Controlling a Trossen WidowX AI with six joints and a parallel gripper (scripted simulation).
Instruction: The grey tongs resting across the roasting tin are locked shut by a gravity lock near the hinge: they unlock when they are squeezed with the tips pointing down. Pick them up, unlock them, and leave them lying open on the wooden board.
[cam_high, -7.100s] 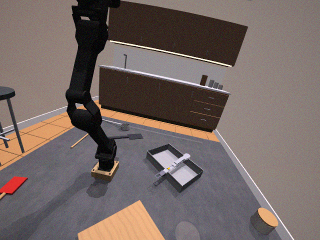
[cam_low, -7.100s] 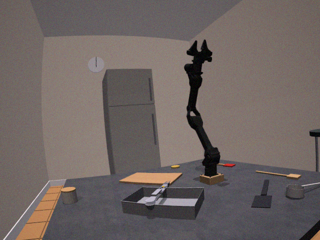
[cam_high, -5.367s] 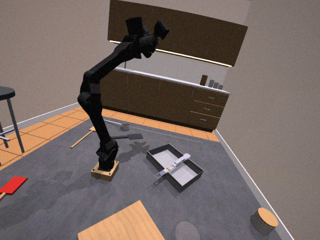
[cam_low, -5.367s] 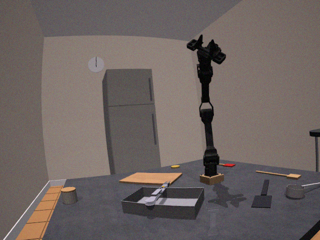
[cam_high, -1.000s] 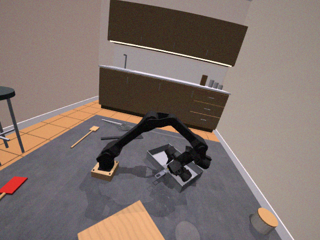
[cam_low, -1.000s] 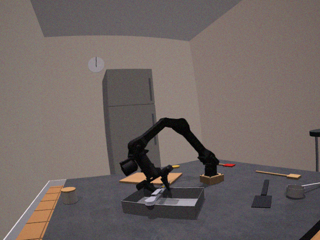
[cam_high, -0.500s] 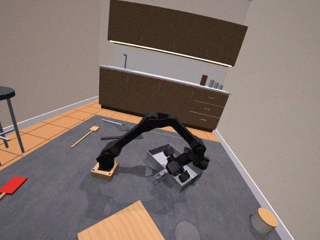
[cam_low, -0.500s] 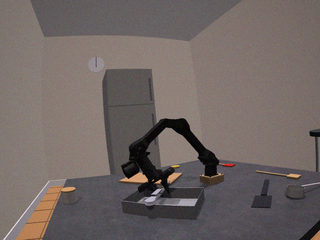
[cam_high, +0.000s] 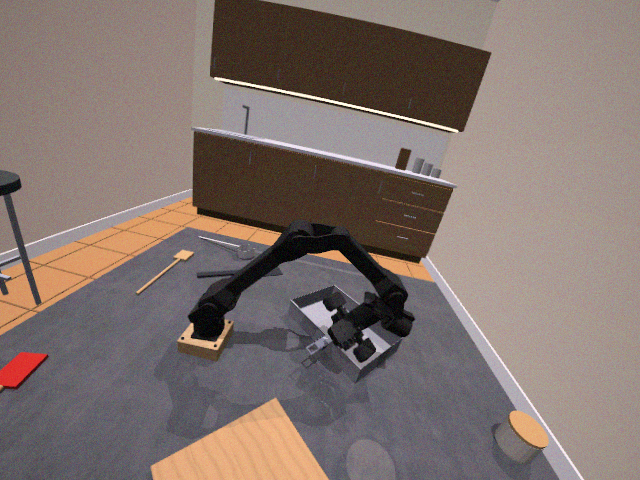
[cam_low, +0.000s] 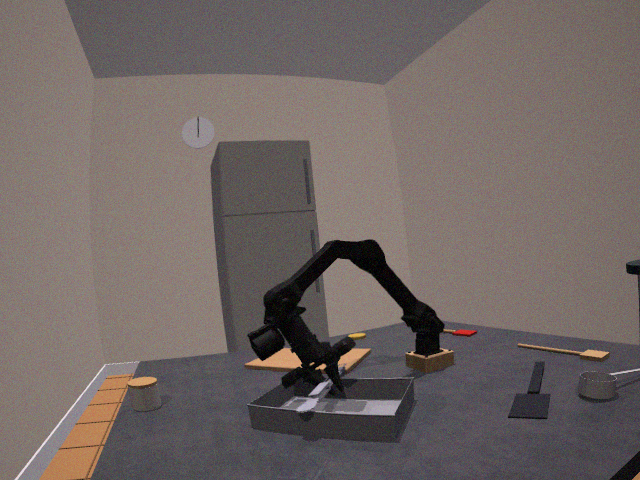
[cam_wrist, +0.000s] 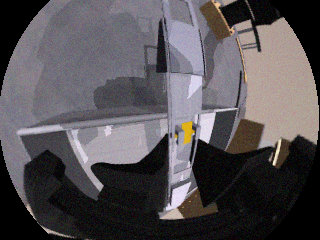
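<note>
Now: the roasting tin 60 mm to the left of my gripper tip and 40 mm ahead of it. Also, from my gripper tip: yellow lock piece: 30 mm to the right, 30 mm above; black spatula: 330 mm behind, 300 mm to the left, 30 mm below; wooden board: 410 mm to the right, 100 mm behind, 20 mm below.
</note>
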